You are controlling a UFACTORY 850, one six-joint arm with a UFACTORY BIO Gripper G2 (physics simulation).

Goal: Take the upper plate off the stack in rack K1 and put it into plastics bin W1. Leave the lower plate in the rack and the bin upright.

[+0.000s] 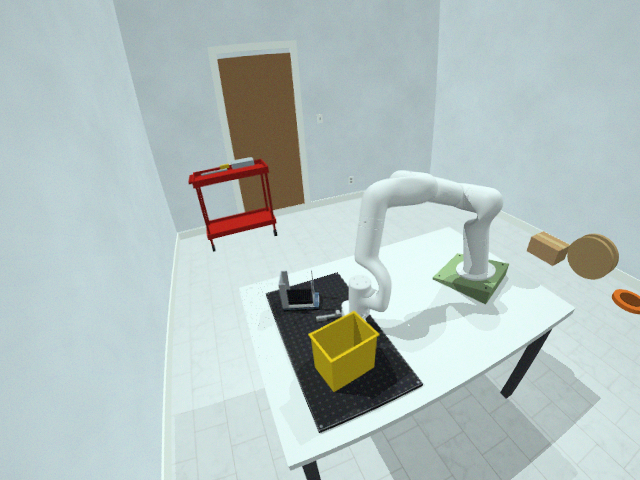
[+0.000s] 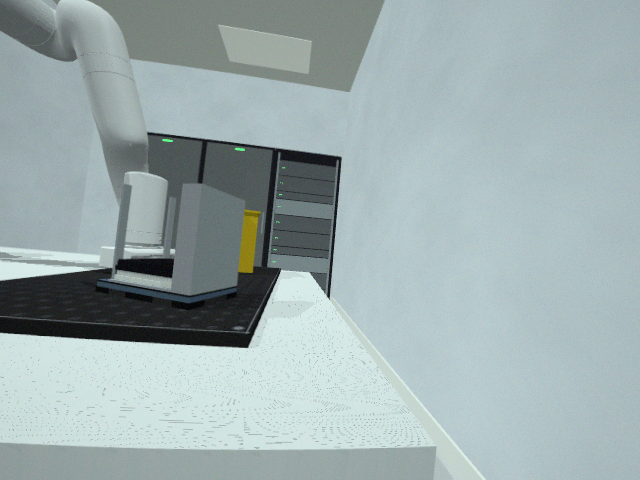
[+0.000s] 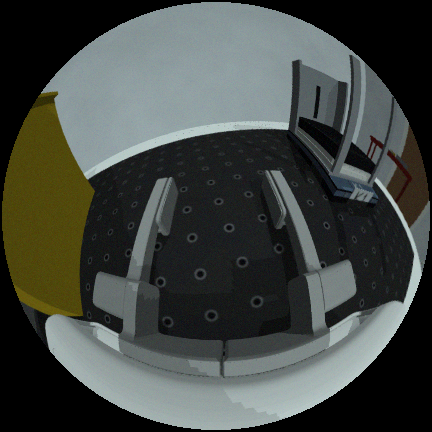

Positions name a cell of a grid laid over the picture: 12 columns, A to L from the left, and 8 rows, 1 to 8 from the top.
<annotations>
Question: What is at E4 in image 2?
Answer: A yellow plastics bin W1.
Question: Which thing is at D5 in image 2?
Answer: A black plate.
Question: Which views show the yellow plastics bin W1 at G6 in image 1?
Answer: Image 1, image 2 and image 3: all of them.
</annotations>
